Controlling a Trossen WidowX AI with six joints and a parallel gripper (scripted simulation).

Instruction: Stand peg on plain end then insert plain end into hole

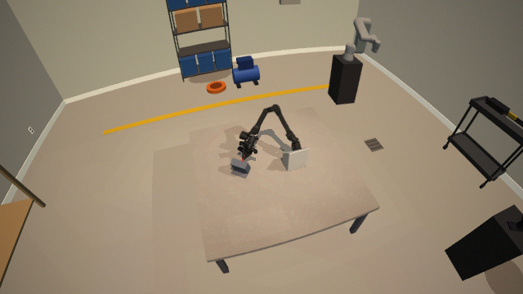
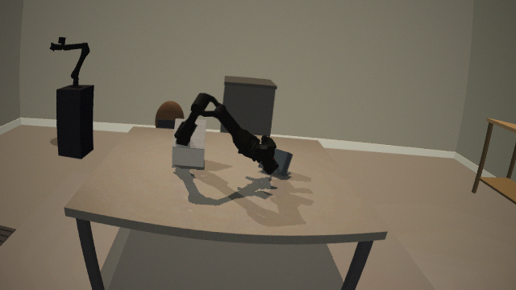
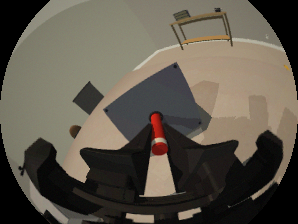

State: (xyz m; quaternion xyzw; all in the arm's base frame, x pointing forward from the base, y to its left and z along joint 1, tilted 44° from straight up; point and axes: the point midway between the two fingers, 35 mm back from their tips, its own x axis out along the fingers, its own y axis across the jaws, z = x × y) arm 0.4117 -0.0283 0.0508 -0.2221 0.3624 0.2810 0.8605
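My gripper tip is now 30 mm short of the dark sloped panel, 40 mm to the right of it and 20 mm above it. From my gripper tip the other things lie so: red peg: 10 mm behind, 10 mm to the right, 10 mm above.
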